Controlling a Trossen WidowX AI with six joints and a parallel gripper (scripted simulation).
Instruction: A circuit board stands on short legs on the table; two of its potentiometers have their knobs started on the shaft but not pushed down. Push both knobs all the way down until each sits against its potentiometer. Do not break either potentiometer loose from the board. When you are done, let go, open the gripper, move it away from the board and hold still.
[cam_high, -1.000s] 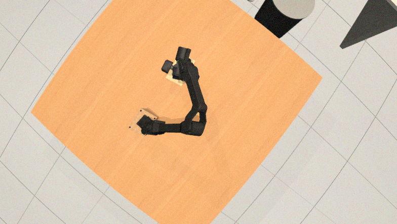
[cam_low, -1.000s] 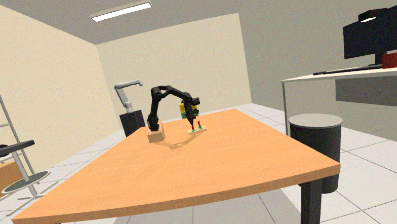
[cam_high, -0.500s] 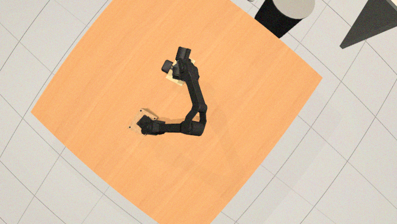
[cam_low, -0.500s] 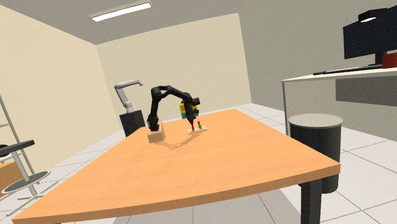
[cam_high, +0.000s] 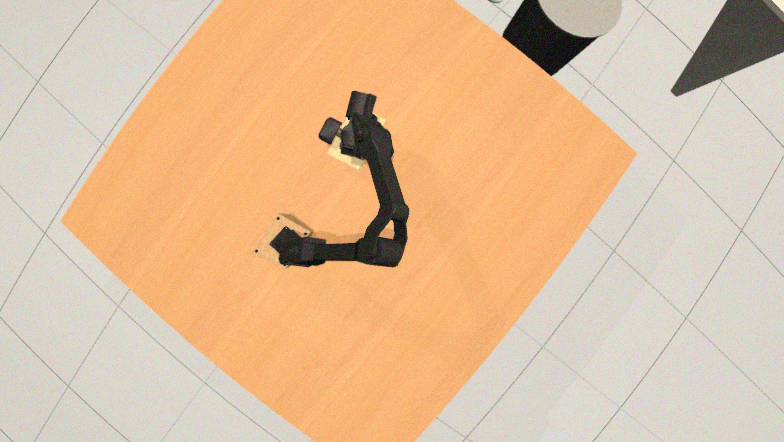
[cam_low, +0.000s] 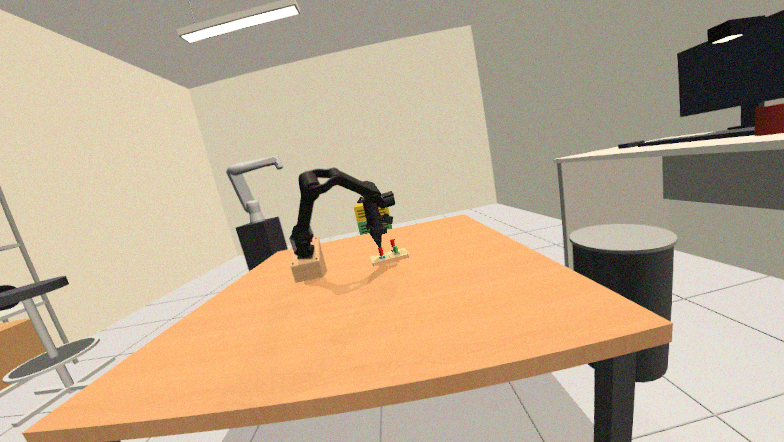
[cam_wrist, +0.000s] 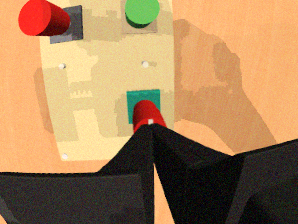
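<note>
My gripper tip is 70 mm to the right of the red knob, 50 mm short of it and 10 mm above it.
</note>
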